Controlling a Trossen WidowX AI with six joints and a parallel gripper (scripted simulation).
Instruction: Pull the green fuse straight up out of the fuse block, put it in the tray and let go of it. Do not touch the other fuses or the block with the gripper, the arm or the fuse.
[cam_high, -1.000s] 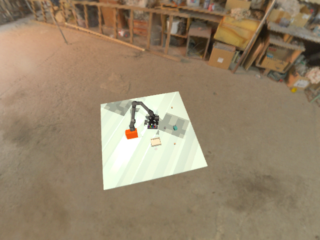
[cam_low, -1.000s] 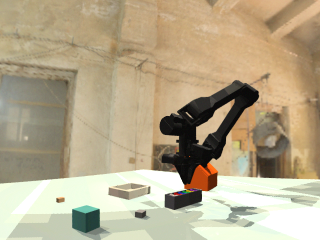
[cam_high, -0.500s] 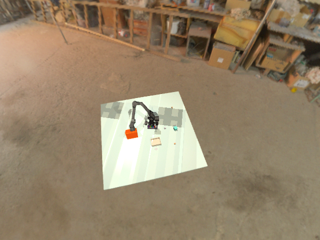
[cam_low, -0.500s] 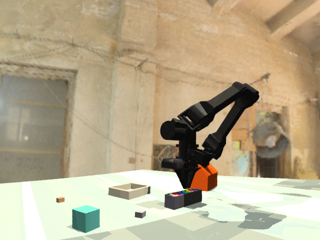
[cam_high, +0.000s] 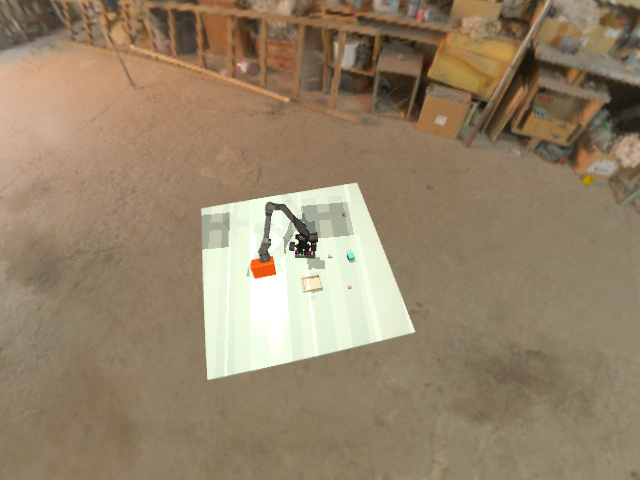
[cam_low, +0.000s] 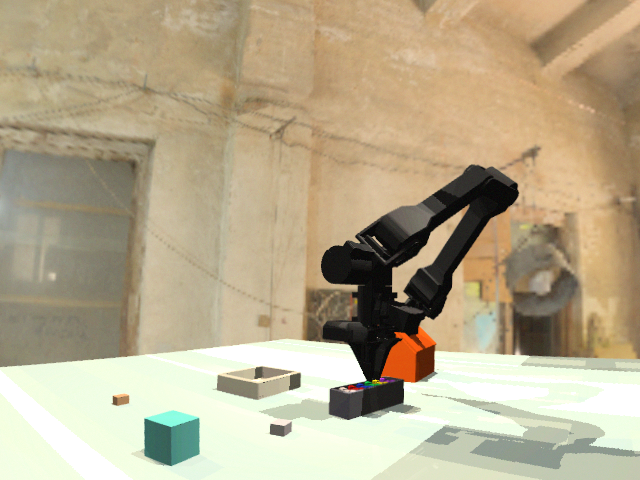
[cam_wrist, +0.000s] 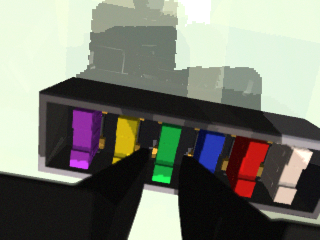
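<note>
The green fuse is 2 cm below my gripper tip. Round my gripper tip: small grey cube 18 cm ahead, 7 cm to the right, 4 cm below; then teal cube 31 cm ahead, 13 cm to the right, 2 cm below; then beige tray 23 cm to the right, 4 cm below, 1 cm behind.
</note>
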